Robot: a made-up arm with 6 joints.
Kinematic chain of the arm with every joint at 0, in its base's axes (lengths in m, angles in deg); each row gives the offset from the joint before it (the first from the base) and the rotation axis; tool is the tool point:
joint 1: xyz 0 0 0.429 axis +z
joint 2: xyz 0.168 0 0 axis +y
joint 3: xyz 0 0 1.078 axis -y
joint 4: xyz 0 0 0.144 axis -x
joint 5: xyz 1.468 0 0 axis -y
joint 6: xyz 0.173 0 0 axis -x
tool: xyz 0 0 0
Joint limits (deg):
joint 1: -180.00..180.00
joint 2: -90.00..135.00
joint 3: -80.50..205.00
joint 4: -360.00..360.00
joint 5: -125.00..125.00
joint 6: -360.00..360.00
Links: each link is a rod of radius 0.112 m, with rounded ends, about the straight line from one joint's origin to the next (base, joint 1, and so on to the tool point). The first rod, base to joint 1, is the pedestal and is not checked.
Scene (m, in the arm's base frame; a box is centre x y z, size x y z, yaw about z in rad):
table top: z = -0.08
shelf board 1: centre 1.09 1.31 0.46 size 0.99 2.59 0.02 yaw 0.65
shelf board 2: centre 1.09 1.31 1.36 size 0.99 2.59 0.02 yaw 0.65
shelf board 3: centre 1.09 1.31 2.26 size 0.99 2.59 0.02 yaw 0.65
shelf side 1: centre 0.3 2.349 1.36 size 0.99 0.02 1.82 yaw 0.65
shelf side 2: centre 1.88 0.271 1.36 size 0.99 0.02 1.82 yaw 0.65
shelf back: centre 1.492 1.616 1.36 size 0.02 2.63 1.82 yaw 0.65
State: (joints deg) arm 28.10 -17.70 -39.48 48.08 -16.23 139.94
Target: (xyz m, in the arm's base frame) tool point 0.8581 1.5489 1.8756
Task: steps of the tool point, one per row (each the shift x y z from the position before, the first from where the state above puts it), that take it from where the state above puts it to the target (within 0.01 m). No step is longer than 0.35 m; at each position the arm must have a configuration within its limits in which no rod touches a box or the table.
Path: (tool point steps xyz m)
1: -0.1464 -0.1209 0.0614
2: -0.1415 -0.1080 0.0164
3: -0.1268 -0.0917 -0.0232
4: -0.1035 -0.0734 -0.0546
5: -0.0356 0.1778 0.1991
6: -0.0750 0.1763 0.1936
7: -0.1169 0.1658 0.1859
8: -0.1584 0.1449 0.1771
9: -0.1970 0.1125 0.1666
10: 0.1797 0.2010 0.0514
11: 0.2373 0.1868 0.0015
12: 0.2910 0.1506 -0.0530

